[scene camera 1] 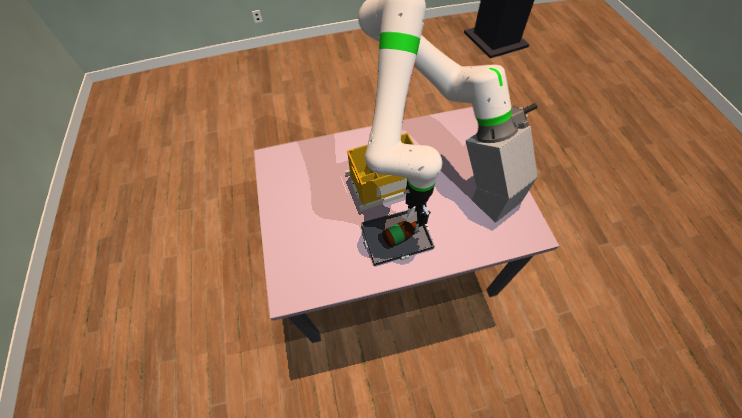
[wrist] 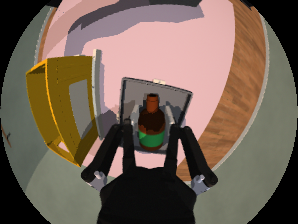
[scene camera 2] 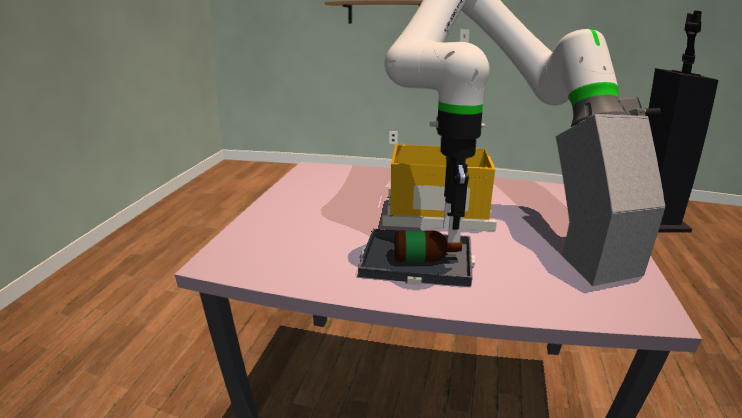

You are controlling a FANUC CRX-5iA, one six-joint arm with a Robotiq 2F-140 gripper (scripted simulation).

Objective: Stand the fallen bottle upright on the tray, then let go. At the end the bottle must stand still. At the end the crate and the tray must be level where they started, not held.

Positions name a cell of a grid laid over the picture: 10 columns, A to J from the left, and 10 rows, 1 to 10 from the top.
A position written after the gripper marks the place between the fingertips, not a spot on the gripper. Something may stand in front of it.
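The gripper (scene camera 2: G6) is visible, as is a bottle (scene camera 2: F6). A yellow crate appears at (scene camera 1: F5). Wrist view: the crate (wrist: C4), the bottle (wrist: F6), the gripper (wrist: F5).
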